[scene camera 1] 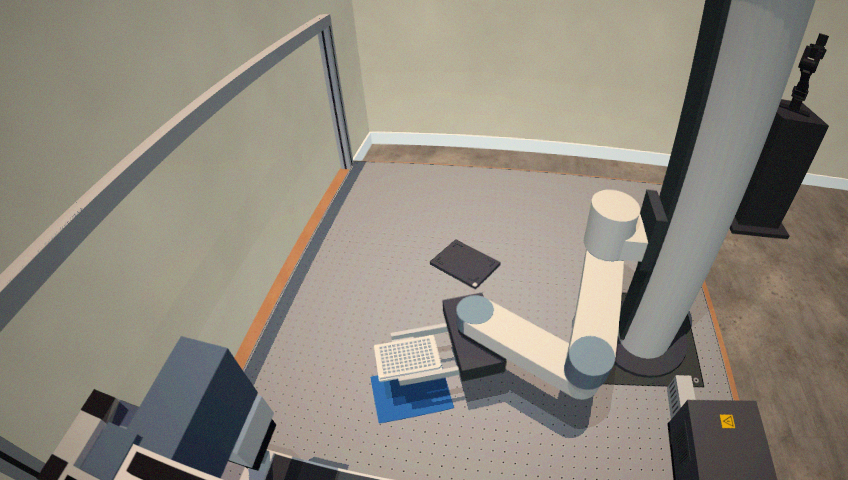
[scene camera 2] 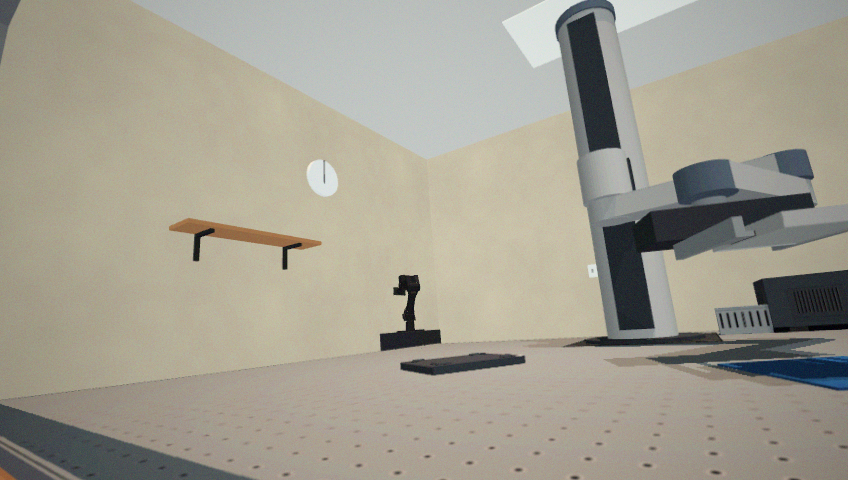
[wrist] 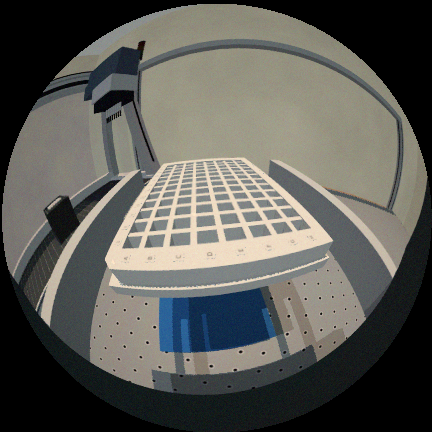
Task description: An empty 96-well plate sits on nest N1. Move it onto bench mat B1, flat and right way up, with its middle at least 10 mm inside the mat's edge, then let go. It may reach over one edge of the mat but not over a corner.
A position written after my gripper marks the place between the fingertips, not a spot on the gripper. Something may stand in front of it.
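My gripper (scene camera 2: 805, 219), (scene camera 1: 395, 358), (wrist: 206, 172). White 96-well plate (scene camera 1: 413, 356), (wrist: 201, 227). Blue bench mat B1 (scene camera 1: 393, 402), (wrist: 202, 323). Dark nest N1 (scene camera 1: 459, 262).
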